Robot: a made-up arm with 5 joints. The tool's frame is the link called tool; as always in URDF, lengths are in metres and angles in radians. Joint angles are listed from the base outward.
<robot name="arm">
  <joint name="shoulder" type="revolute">
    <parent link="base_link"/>
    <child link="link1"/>
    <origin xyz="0 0 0.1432"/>
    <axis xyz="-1 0 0"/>
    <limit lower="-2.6" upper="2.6"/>
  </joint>
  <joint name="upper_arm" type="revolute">
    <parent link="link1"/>
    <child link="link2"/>
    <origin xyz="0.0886 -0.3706 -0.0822"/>
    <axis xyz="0 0 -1"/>
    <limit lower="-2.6" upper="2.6"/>
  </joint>
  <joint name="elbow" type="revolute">
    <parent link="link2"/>
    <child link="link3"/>
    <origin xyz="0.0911 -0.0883 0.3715"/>
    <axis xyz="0 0 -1"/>
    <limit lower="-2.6" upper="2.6"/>
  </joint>
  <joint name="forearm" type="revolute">
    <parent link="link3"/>
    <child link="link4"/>
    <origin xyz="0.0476 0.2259 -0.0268"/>
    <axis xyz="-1 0 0"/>
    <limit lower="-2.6" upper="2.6"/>
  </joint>
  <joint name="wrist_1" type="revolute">
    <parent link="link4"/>
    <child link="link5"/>
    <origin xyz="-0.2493 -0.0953 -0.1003"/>
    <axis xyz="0 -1 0"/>
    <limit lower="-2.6" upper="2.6"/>
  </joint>
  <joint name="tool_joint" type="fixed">
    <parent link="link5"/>
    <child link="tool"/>
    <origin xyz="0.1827 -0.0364 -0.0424"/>
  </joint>
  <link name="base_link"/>
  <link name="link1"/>
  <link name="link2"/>
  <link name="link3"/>
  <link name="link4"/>
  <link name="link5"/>
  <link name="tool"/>
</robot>
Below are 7 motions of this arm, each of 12 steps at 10 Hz.
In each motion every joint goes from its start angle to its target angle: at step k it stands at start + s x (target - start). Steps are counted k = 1, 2, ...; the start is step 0. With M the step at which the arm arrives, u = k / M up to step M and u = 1 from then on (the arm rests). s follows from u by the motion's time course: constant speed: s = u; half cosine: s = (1 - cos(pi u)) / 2; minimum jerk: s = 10 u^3 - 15 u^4 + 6 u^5.
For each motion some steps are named. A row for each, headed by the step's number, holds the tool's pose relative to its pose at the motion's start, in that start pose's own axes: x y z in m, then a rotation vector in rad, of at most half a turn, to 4 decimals.
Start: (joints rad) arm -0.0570 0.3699 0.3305 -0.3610 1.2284
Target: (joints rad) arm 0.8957 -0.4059 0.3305 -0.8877 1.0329
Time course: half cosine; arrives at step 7
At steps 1, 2, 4, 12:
1: 0.0043 0.0142 0.0099 0.0402 -0.0039 0.0258
2: 0.0119 0.0550 0.0377 0.1478 -0.0017 0.1054
4: -0.0079 0.1792 0.1205 0.4006 0.1183 0.4002
12: -0.0798 0.2713 0.1897 0.4830 0.3530 0.7020

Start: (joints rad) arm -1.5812 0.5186 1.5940 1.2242 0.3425
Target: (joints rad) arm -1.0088 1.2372 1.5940 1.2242 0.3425
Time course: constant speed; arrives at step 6
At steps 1, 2, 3, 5, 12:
1: -0.0109 -0.0575 -0.0066 0.0124 0.0858 -0.1262
2: -0.0289 -0.1154 -0.0165 0.0358 0.1733 -0.2496
3: -0.0541 -0.1726 -0.0296 0.0701 0.2622 -0.3694
5: -0.1262 -0.2792 -0.0662 0.1710 0.4428 -0.5950
12: -0.1723 -0.3260 -0.0895 0.2374 0.5337 -0.6989

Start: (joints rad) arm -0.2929 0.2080 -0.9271 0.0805 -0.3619
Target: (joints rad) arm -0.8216 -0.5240 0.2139 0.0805 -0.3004
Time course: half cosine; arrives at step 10
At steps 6, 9, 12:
6: 0.1230 0.0233 -0.0872 0.3665 -0.2095 -0.1665
9: 0.1801 0.0481 -0.1090 0.5602 -0.2837 -0.2407
12: 0.1842 0.0502 -0.1102 0.5753 -0.2885 -0.2460

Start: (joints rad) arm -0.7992 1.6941 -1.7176 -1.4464 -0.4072
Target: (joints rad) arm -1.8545 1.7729 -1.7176 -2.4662 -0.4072
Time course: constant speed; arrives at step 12
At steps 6, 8, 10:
6: -0.0152 0.0899 0.0679 0.9498 -0.0392 0.4175
8: -0.0349 0.0997 0.1237 1.2665 -0.0527 0.5565
10: -0.0590 0.0878 0.1885 1.5832 -0.0672 0.6952

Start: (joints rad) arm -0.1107 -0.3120 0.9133 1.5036 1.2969
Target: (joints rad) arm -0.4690 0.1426 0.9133 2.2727 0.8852
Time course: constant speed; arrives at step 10
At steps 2, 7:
2: 0.0004 0.0200 -0.0590 0.0120 0.1727 0.1055
7: -0.0226 0.0925 -0.2053 0.0729 0.5602 0.4193

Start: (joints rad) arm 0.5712 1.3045 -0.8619 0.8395 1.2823
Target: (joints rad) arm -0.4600 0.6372 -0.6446 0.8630 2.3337
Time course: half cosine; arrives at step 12
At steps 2, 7, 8, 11, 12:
2: -0.0266 -0.0049 -0.0080 0.0555 -0.0737 -0.0490
7: -0.3145 0.0179 -0.0623 0.3060 -0.7116 -0.6343
8: -0.3862 0.0469 -0.0703 0.2992 -0.8441 -0.7901
11: -0.5219 0.1367 -0.0776 0.2138 -1.0838 -1.1060
12: -0.5313 0.1451 -0.0775 0.2035 -1.1002 -1.1295

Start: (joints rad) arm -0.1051 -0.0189 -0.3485 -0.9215 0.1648
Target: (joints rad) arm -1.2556 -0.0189 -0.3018 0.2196 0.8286
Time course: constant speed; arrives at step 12
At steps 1, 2, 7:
1: 0.0006 -0.0341 0.0138 -0.0009 -0.0803 0.0244
2: 0.0003 -0.0682 0.0246 -0.0008 -0.1624 0.0462
7: -0.0155 -0.2313 0.0321 0.0061 -0.5913 0.1119

